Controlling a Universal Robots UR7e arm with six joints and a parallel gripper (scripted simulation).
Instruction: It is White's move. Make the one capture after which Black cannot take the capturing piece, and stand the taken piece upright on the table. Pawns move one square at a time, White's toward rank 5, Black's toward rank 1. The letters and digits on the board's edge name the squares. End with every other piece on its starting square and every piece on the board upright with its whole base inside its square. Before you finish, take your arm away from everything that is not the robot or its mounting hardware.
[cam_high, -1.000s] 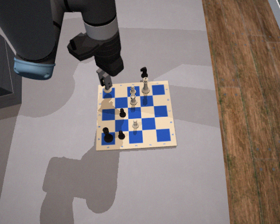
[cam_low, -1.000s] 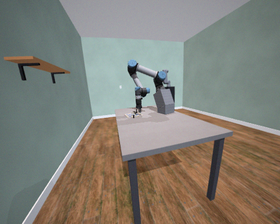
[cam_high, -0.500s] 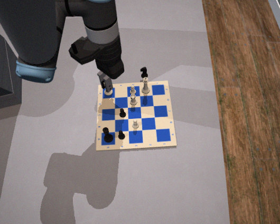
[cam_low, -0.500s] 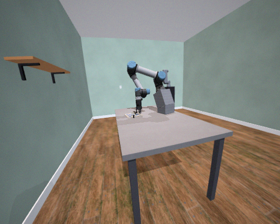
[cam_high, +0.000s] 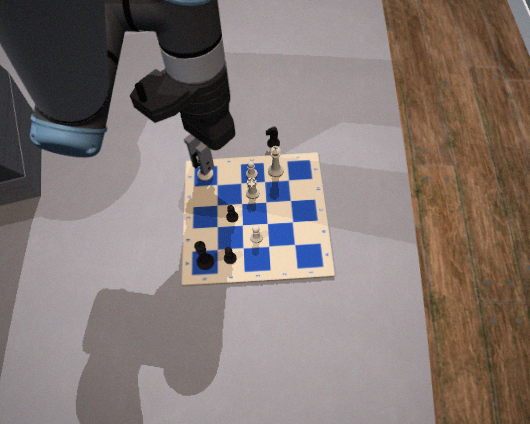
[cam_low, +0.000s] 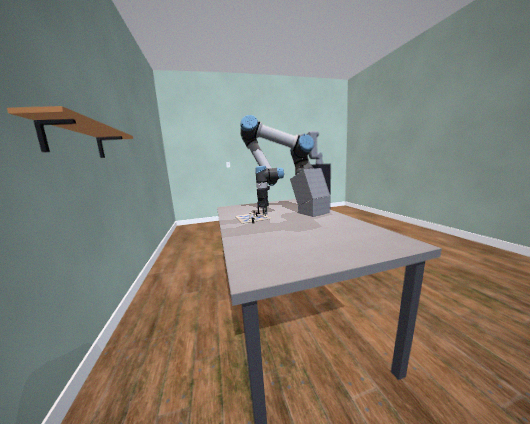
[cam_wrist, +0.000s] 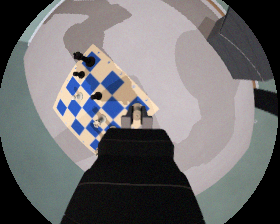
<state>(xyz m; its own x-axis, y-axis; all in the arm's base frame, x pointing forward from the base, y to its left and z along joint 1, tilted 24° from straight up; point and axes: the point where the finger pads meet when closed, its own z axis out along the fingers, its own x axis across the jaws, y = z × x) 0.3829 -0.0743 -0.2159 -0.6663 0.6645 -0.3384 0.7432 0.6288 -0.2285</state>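
My hand is 10 mm above the rook. From my hand the other things lie so: chessboard: 80 mm to the right, 70 mm ahead, 50 mm below; then black knight: 120 mm ahead, 60 mm to the left, 30 mm below; then white king: 110 mm ahead, 10 mm below.
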